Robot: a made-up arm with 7 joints.
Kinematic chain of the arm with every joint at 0, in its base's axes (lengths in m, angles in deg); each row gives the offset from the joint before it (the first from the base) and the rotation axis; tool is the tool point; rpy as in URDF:
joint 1: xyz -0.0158 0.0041 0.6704 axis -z
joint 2: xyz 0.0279 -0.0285 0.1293 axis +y
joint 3: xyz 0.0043 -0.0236 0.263 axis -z
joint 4: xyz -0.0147 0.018 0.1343 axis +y
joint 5: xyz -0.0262 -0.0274 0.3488 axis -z
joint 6: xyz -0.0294 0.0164 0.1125 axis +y
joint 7: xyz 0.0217 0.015 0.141 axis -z
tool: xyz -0.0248 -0.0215 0.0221 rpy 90 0 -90
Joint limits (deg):
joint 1: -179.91..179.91
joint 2: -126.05..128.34
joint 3: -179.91..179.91
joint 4: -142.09..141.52
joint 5: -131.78..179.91
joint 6: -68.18..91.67
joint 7: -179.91..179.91
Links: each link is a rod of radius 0.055 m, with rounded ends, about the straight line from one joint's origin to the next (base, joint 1, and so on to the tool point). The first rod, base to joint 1, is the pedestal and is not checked.
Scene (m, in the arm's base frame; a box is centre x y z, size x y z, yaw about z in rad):
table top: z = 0
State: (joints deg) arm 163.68 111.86 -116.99 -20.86 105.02 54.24 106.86
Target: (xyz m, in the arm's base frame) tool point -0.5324 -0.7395 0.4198
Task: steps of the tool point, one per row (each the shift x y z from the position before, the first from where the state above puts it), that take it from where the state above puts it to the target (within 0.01 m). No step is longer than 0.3 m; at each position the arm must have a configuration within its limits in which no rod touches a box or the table.
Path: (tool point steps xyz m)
1: 0.0229 -0.2550 0.0439
2: 0.1020 -0.2381 0.0528
3: 0.1720 -0.1964 0.0610

